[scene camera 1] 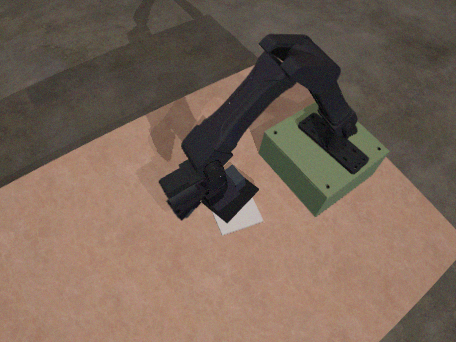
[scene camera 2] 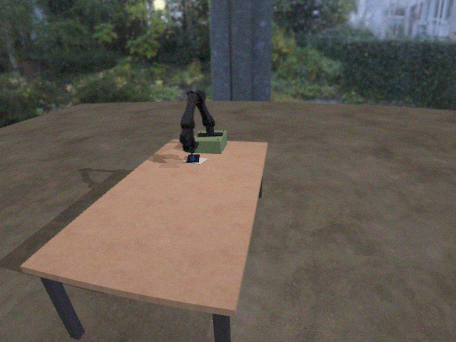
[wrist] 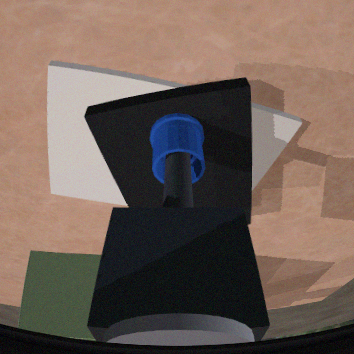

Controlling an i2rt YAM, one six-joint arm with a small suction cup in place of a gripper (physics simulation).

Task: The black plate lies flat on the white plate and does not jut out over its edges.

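Frame: origin at the arm's base, x back, y left, z down, level; centimetres.
Seen in the pictures: hand, tool point: (scene camera 2: 192,160) (wrist: 177,130); arm's base, link origin: (scene camera 1: 332,143) (scene camera 2: 210,135).
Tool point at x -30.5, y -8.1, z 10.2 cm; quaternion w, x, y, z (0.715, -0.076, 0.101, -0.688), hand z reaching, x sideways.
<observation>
Offsets run from my tool point to a thing's top centre.
The white plate @(dx +2.7, dy +1.1, dz +0.2 cm) (scene camera 1: 243,220) (scene camera 2: 202,161) (wrist: 75,140) lies flat on the table. The black plate @(dx +3.5, dy -0.3, dz -1.4 cm) (scene camera 1: 234,206) (scene camera 2: 189,160) (wrist: 225,110) rests on it, turned relative to it. In the wrist view, a corner of the black plate juts out past the white plate's far edge, and its near right part juts out too. My gripper, a blue suction cup (scene camera 2: 193,158) (wrist: 177,132), is against the top of the black plate near its middle and is shut on it. In scene camera 1 the cup is hidden behind the arm's wrist.
The green box (scene camera 1: 295,167) (scene camera 2: 212,145) (wrist: 57,285) carries the arm's base and stands close to the plates. The table's long edge (scene camera 1: 122,128) runs behind the arm. Arm shadows fall on the table beside the plates.
</observation>
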